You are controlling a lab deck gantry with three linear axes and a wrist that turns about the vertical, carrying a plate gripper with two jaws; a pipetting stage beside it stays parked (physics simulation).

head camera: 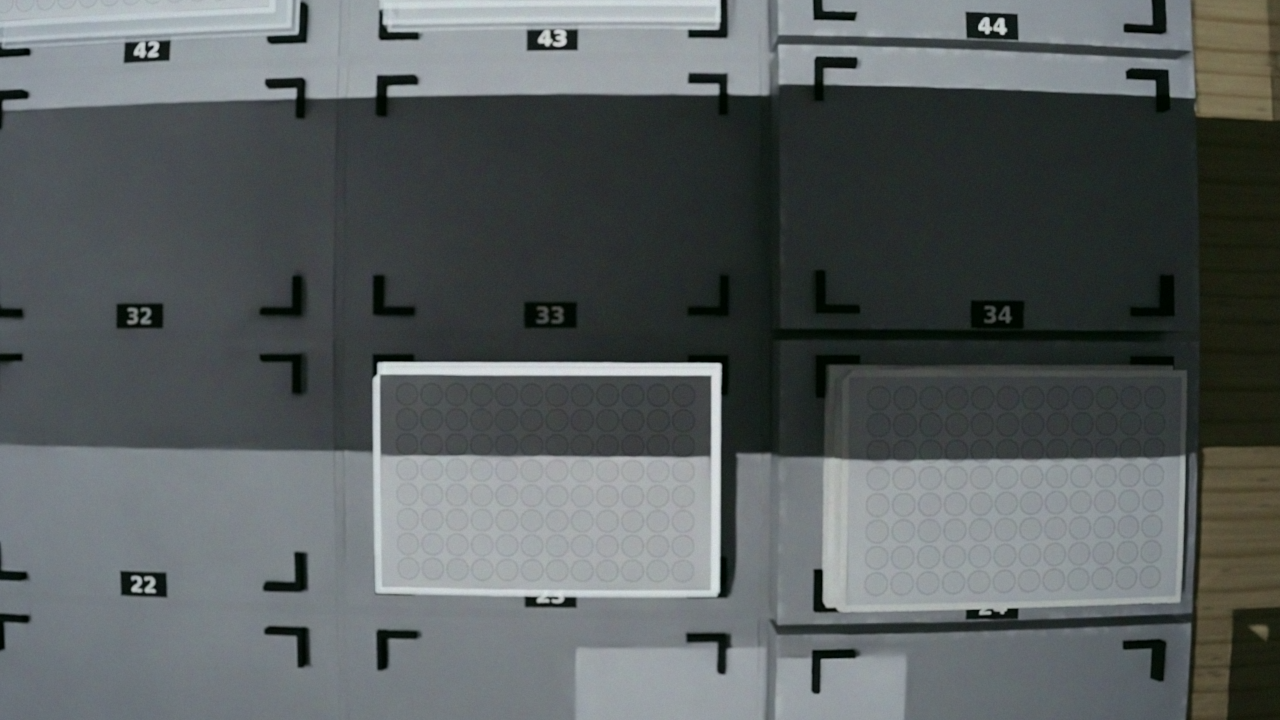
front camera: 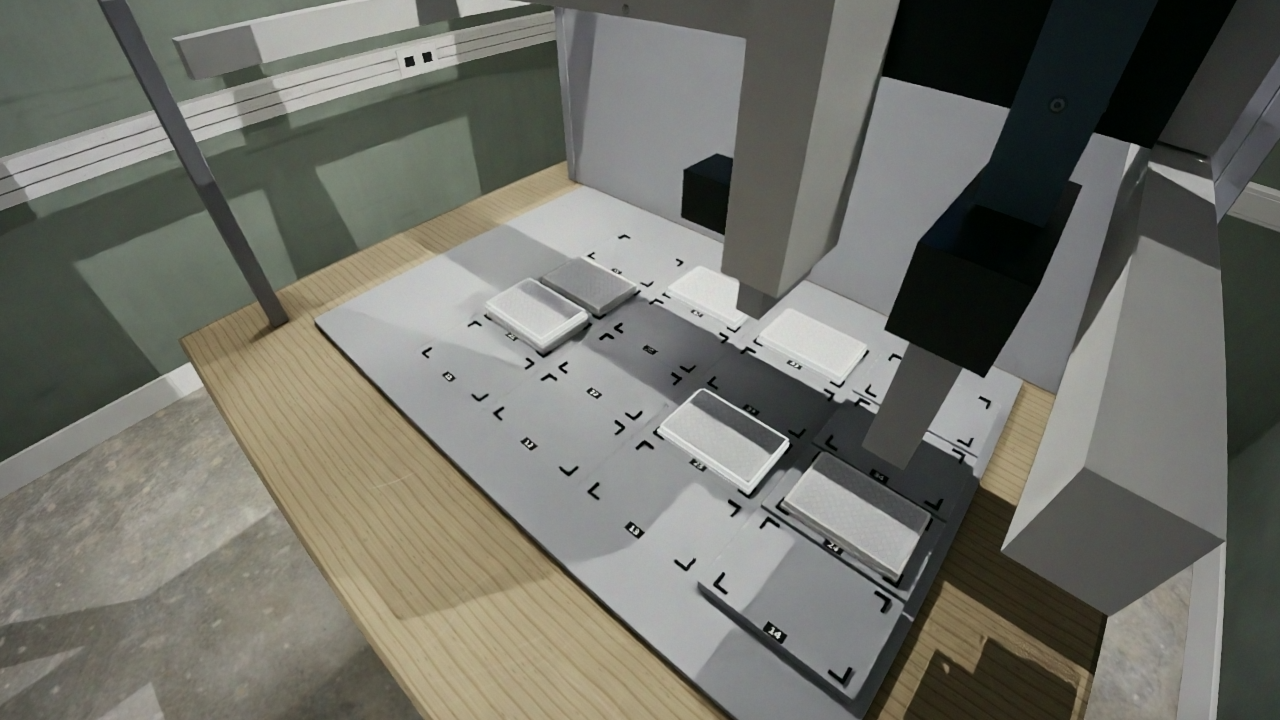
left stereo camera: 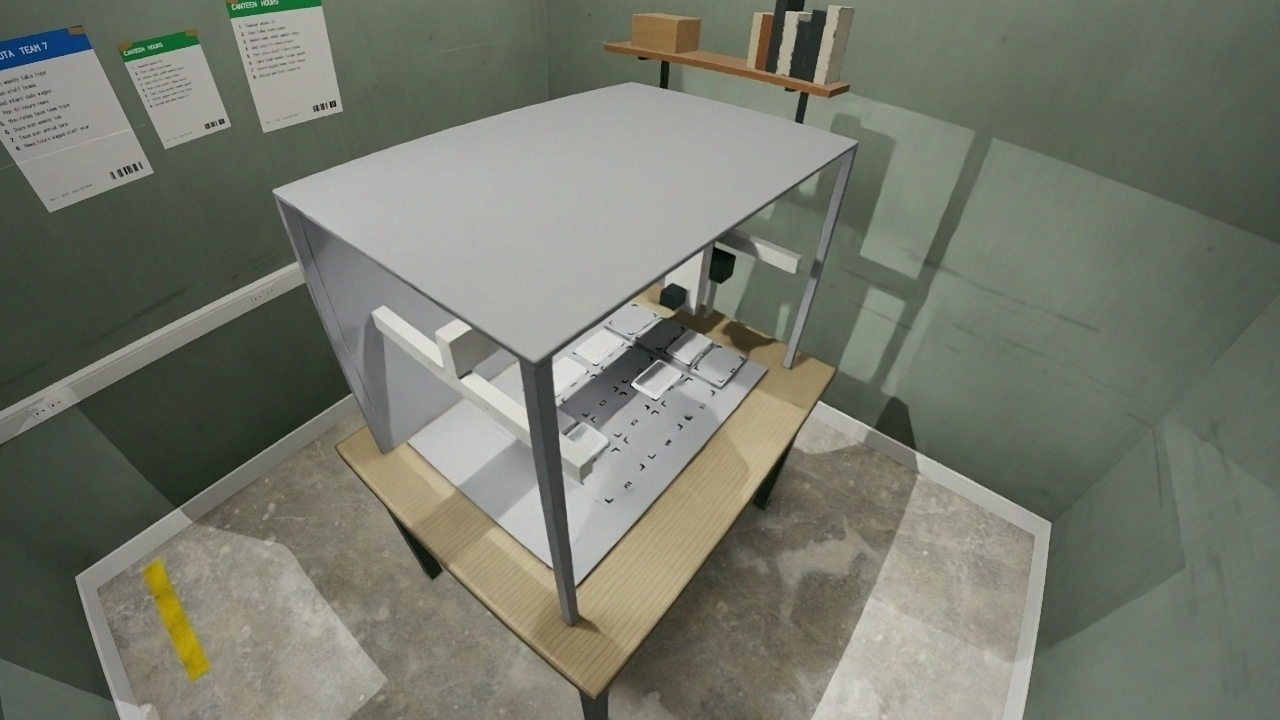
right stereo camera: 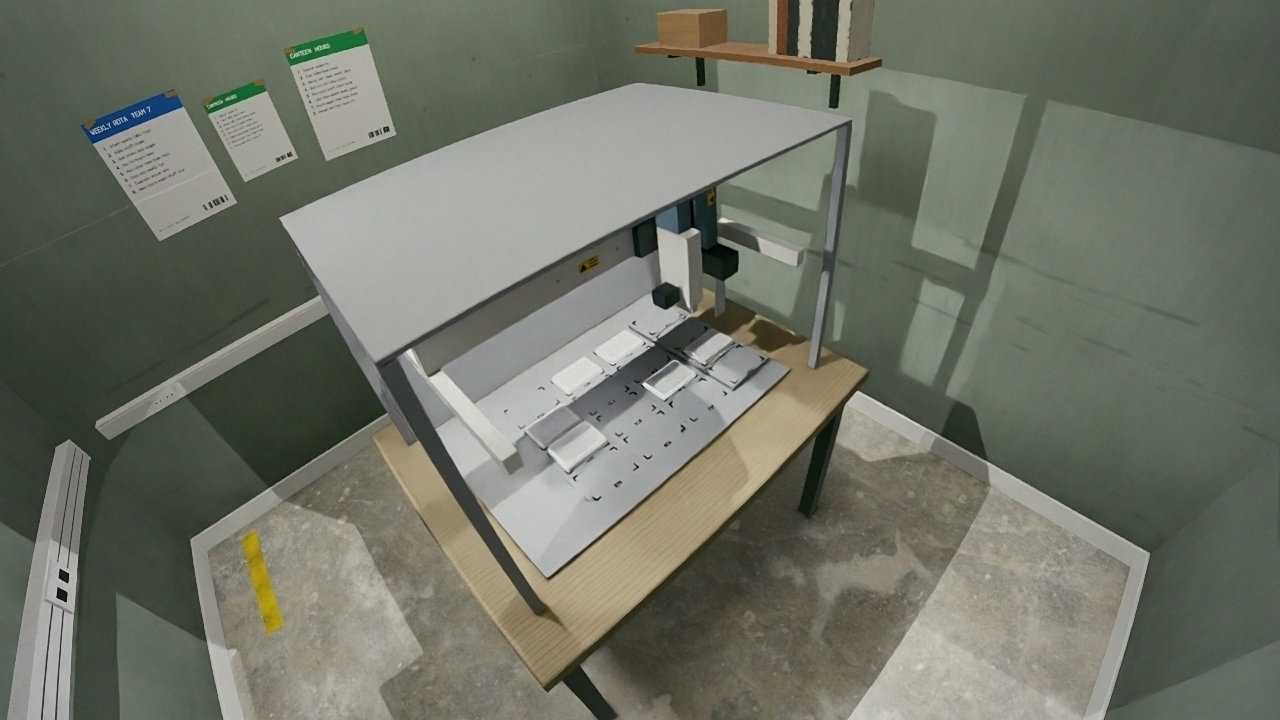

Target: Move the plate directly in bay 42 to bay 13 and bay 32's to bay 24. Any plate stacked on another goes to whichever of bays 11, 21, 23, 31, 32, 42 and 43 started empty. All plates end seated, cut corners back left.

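Seen in the pictures: gripper, between the fingertips: (front camera: 904, 423) (right stereo camera: 707, 307); robot's base, origin of its link: (front camera: 425, 353) (left stereo camera: 609, 502) (right stereo camera: 596, 499).
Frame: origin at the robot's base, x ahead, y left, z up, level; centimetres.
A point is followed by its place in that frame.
A plate (front camera: 854, 512) @[x 55.6, y 14.2, z 2.9 cm] (head camera: 1015, 492) @[x 55.5, y 14.9, z 2.9 cm] (right stereo camera: 711, 347) @[x 55.0, y 13.3, z 2.9 cm] lies level in bay 24, inside its corner marks. My gripper (front camera: 897, 429) @[x 55.6, y 15.0, z 16.0 cm] (right stereo camera: 718, 300) @[x 55.6, y 15.0, z 16.0 cm] is raised above that plate and apart from it, open and empty; one jaw shows in the front view, the other is hidden. A plate (front camera: 698, 291) @[x 20.8, y 34.6, z 1.4 cm] (head camera: 143, 10) @[x 23.8, y 32.6, z 1.4 cm] (right stereo camera: 576, 376) @[x 21.9, y 35.3, z 1.4 cm] is in bay 42, partly hidden behind the pipetting stage in the front view. Bay 32 (front camera: 649, 349) @[x 22.7, y 21.1, z 0.0 cm] (head camera: 139, 316) @[x 22.8, y 21.1, z 0.0 cm] and bay 13 (front camera: 633, 529) @[x 39.1, y -0.3, z 0.0 cm] hold no plate. The head view is too plain to confirm the cut corners.
Other plates lie in bay 43 (front camera: 811, 344) @[x 39.5, y 35.3, z 1.4 cm] (head camera: 550, 10) @[x 39.3, y 32.3, z 1.1 cm], bay 23 (front camera: 723, 438) @[x 39.7, y 14.2, z 1.4 cm] (head camera: 547, 492) @[x 39.3, y 14.7, z 1.4 cm], bay 31 (front camera: 588, 284) @[x 7.1, y 24.9, z 1.4 cm] and bay 21 (front camera: 535, 313) @[x 7.8, y 14.0, z 2.7 cm]. The bay 21 plate looks thick. Bay 11 (front camera: 448, 376) @[x 6.3, y -0.3, z 0.0 cm] holds no plate. The pipetting stage (front camera: 778, 161) (right stereo camera: 680, 264) hangs beside my gripper.
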